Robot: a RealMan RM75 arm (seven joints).
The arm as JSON. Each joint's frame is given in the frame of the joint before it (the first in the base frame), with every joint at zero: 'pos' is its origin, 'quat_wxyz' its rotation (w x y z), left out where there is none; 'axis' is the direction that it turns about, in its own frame. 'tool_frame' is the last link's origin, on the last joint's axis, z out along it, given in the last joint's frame.
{
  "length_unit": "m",
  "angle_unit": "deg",
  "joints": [
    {
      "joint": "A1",
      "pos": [
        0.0,
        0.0,
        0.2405
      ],
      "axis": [
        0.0,
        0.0,
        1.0
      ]
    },
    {
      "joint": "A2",
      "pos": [
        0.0,
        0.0,
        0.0
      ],
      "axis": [
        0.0,
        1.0,
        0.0
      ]
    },
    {
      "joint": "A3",
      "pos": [
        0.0,
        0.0,
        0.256
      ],
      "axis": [
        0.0,
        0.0,
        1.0
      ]
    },
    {
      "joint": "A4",
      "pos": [
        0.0,
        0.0,
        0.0
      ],
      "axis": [
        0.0,
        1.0,
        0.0
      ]
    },
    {
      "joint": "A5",
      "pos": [
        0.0,
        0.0,
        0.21
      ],
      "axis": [
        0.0,
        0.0,
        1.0
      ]
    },
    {
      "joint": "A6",
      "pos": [
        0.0,
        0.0,
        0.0
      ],
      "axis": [
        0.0,
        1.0,
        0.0
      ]
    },
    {
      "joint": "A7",
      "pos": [
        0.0,
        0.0,
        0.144
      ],
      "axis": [
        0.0,
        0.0,
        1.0
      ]
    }
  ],
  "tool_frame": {
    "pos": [
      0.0,
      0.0,
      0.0
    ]
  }
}
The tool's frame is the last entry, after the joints.
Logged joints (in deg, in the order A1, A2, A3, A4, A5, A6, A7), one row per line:
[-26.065, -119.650, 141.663, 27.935, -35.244, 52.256, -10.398]
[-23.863, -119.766, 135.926, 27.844, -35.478, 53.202, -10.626]
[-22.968, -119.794, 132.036, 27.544, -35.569, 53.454, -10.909]
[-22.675, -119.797, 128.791, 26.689, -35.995, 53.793, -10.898]
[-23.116, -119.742, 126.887, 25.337, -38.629, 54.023, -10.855]
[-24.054, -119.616, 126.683, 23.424, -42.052, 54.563, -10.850]
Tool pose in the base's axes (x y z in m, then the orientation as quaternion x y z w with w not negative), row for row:
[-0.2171, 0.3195, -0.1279, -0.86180, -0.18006, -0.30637, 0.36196]
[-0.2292, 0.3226, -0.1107, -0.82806, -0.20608, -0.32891, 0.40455]
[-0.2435, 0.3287, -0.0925, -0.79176, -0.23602, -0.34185, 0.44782]
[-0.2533, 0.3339, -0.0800, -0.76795, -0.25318, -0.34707, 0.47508]
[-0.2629, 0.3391, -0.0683, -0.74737, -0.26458, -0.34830, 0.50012]
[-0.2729, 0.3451, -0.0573, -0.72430, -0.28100, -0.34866, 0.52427]
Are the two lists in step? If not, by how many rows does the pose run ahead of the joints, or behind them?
The pose runs 1 row behind the joints: the pose in row i belongs to the joints in row i - 1.
